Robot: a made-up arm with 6 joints. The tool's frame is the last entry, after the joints.
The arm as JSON. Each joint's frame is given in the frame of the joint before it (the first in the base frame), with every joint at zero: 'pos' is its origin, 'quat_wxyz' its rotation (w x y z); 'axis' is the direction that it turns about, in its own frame. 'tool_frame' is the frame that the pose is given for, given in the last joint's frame.
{
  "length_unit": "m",
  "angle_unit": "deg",
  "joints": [
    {
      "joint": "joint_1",
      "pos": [
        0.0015,
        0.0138,
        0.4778
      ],
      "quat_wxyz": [
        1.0,
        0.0,
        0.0,
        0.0
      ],
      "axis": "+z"
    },
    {
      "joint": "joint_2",
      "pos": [
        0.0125,
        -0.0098,
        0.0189
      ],
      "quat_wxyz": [
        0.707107,
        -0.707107,
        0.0,
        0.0
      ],
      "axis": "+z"
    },
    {
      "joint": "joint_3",
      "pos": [
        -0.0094,
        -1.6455,
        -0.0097
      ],
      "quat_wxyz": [
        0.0,
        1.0,
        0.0,
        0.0
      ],
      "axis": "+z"
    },
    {
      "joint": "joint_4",
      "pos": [
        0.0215,
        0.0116,
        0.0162
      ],
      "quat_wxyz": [
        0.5,
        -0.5,
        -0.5,
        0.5
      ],
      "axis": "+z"
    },
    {
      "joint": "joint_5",
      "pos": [
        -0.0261,
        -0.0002,
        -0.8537
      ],
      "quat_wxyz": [
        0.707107,
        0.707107,
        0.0,
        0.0
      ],
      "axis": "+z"
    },
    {
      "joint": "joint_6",
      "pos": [
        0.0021,
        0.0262,
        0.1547
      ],
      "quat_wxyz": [
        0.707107,
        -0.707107,
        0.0,
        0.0
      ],
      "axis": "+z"
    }
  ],
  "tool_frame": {
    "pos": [
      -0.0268,
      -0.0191,
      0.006
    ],
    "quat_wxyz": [
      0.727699,
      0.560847,
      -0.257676,
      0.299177
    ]
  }
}
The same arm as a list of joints. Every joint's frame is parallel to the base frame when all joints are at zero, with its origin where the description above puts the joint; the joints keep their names.
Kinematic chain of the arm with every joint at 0, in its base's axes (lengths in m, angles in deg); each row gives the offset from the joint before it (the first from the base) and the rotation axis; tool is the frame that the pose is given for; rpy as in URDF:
joint_1: xyz 0.0015 0.0138 0.4778 axis +z
joint_2: xyz 0.0125 -0.0098 0.0189 axis +y
joint_3: xyz -0.0094 -0.0097 1.6455 axis -y
joint_4: xyz 0.0215 -0.0162 0.0116 axis -x
joint_5: xyz 0.8537 -0.0002 -0.0261 axis -y
joint_6: xyz -0.0262 -0.1547 0.0021 axis -x
tool: xyz -0.0060 -0.0191 -0.0268 rpy -93.12 -43.49 168.36

